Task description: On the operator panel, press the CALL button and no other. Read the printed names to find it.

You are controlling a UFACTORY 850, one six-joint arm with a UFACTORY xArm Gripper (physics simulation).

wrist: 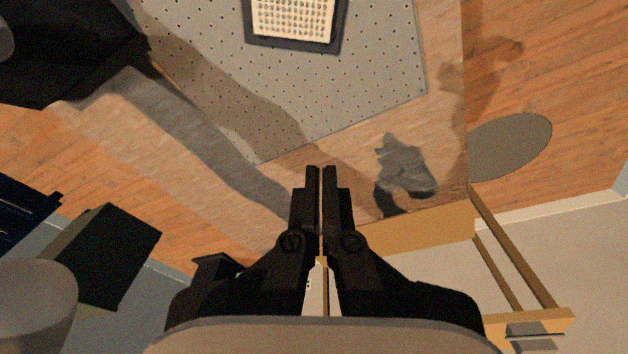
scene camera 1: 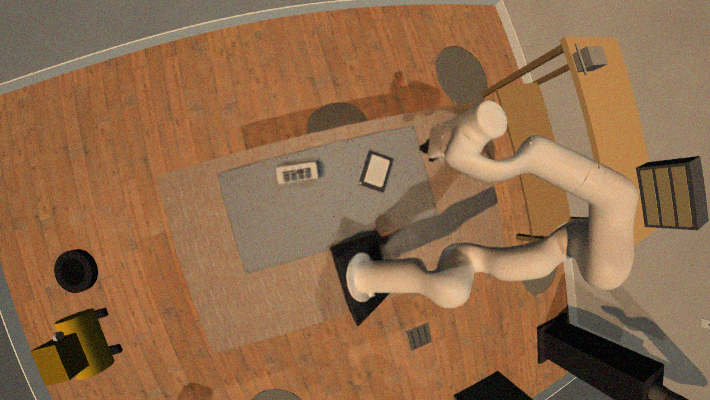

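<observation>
A small pale box [scene camera 1: 297, 173] with a row of dark button-like squares lies on the left part of the grey board in the scene view; it looks like the operator panel. Its printed names are too small to read, so I cannot tell which is CALL. It does not show in the wrist view. My gripper [scene camera 1: 426, 149] [wrist: 320, 183] is shut and empty, its two black fingers close together. It is well to the right of the pale box, near the board's right edge, and touches nothing that I can see.
A dark-framed item with a pale face [scene camera 1: 376, 171] [wrist: 292, 20] lies on the grey perforated board [scene camera 1: 280, 225] [wrist: 370, 75], between the pale box and my gripper. The black base plate [scene camera 1: 359, 312] stands at the board's front. A wooden bench [scene camera 1: 607, 100] is at the right.
</observation>
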